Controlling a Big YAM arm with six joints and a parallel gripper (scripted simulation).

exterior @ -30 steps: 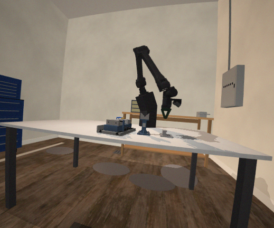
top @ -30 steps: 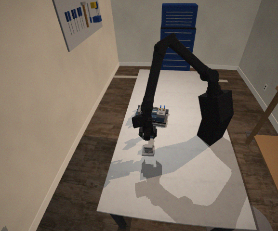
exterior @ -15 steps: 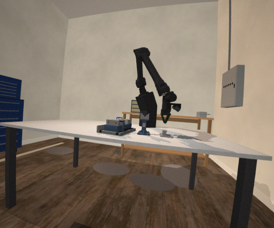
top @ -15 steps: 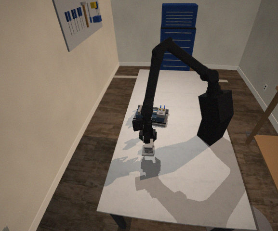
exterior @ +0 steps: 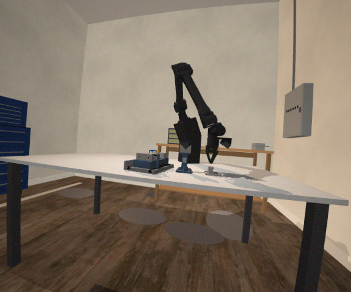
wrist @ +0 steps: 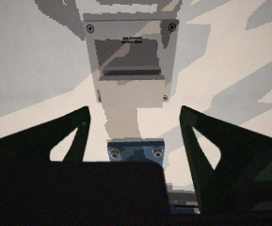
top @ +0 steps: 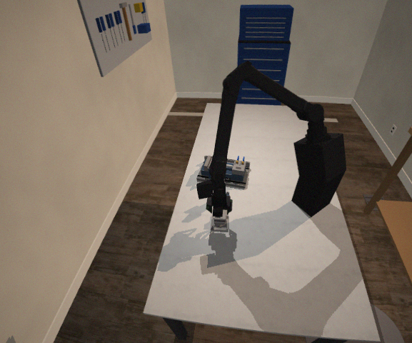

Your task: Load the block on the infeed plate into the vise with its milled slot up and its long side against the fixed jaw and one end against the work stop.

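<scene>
Right now the part is 5 cm below my hand and 1 cm to the left of it. Also, from my hand: post (15 cm to the right, 2 cm below, 2 cm behind); infeed plate (7 cm below, 2 cm to the left); work stop rod (32 cm to the right, 4 cm ahead, 1 cm above).
</scene>
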